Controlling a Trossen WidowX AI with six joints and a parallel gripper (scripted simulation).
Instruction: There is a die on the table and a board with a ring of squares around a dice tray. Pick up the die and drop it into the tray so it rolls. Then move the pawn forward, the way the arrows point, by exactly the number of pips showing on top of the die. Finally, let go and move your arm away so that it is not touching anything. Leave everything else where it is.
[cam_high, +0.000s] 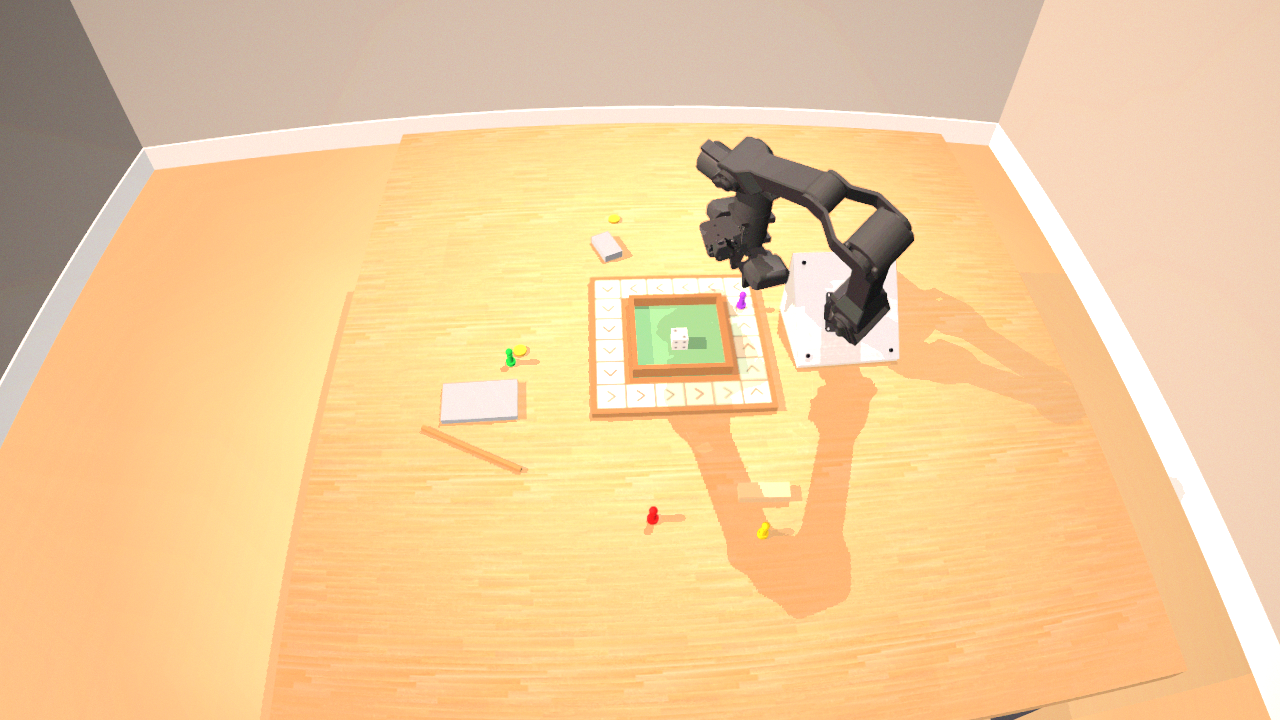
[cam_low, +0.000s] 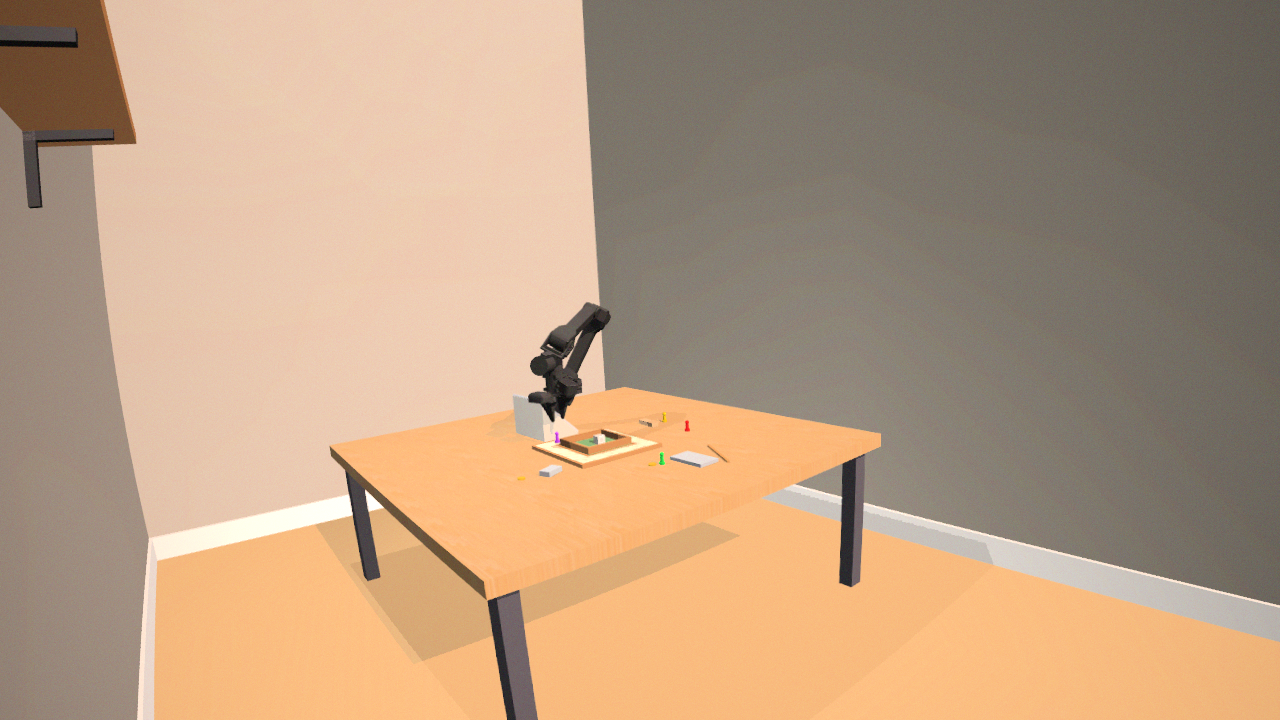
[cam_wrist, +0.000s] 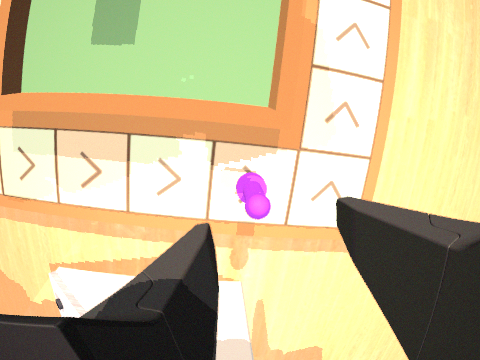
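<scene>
Now: gripper tip 60 mm above the purple pawn and 10 mm past it. The rest, counted from my gripper tip: white die 100 mm ahead, 80 mm to the left, 60 mm below; then small grey block 210 mm ahead, 160 mm to the right, 80 mm below; then green dice tray 100 mm ahead, 80 mm below, 70 mm to the left.
</scene>
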